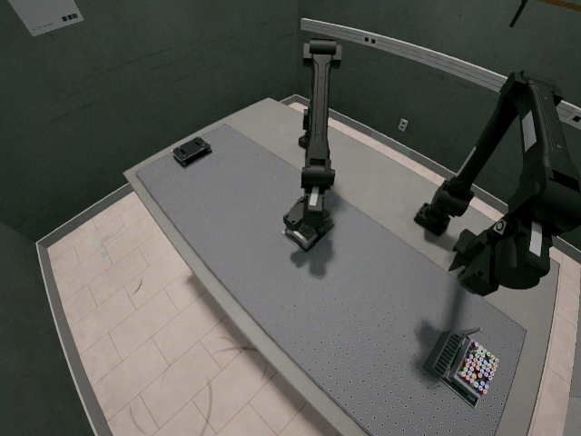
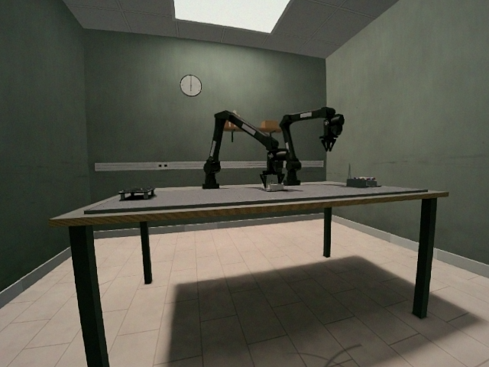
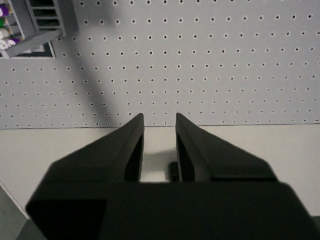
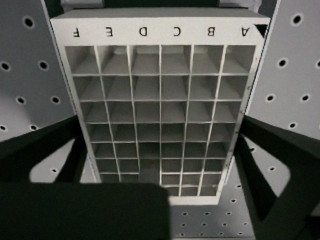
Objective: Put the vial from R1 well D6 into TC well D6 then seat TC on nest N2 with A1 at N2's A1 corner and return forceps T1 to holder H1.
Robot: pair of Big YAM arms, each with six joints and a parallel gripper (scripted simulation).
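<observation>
The tube carrier is right at my right hand. From my right hand the other things lie so: slotted holder (560 mm to the left, 40 mm ahead, 10 mm below); black nest (700 mm to the right, 90 mm ahead, 10 mm above).
</observation>
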